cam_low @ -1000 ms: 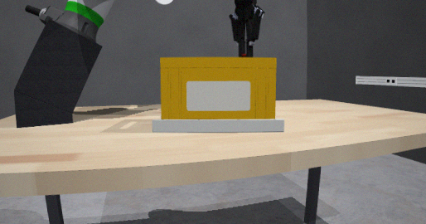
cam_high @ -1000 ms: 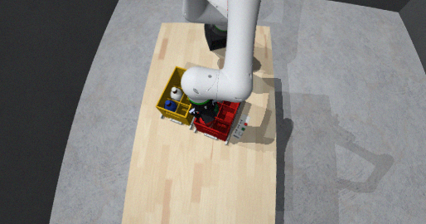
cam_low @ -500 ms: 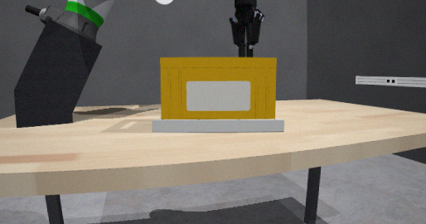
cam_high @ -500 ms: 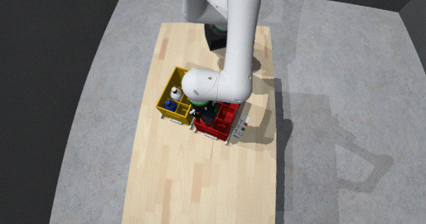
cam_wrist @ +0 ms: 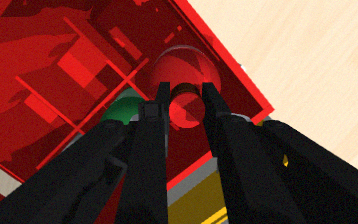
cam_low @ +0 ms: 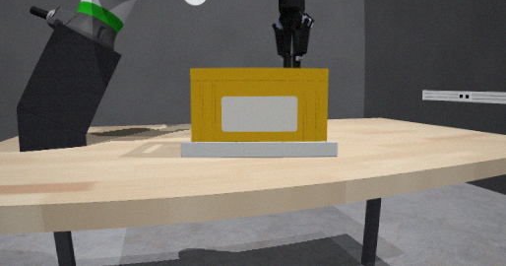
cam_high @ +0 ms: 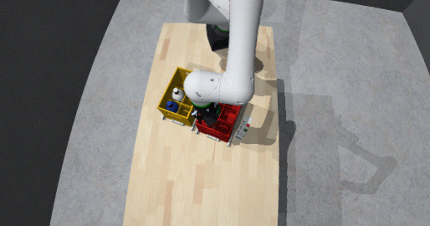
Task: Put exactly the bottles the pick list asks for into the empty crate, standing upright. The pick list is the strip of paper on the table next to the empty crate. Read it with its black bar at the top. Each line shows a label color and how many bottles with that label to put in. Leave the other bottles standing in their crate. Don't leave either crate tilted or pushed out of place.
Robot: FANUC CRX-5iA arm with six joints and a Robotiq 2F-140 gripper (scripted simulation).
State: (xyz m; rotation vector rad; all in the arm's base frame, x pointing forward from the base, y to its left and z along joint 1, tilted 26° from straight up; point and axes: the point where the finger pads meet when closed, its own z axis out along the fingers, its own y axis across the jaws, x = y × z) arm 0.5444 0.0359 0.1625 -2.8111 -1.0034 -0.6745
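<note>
My gripper is now 80 mm above the red bottle. Round my hand: red crate: 90 mm behind, 50 mm to the left, 110 mm below; green bottle: 90 mm behind, 10 mm to the left, 110 mm below; yellow crate: 110 mm behind, 180 mm to the right, 110 mm below.
</note>
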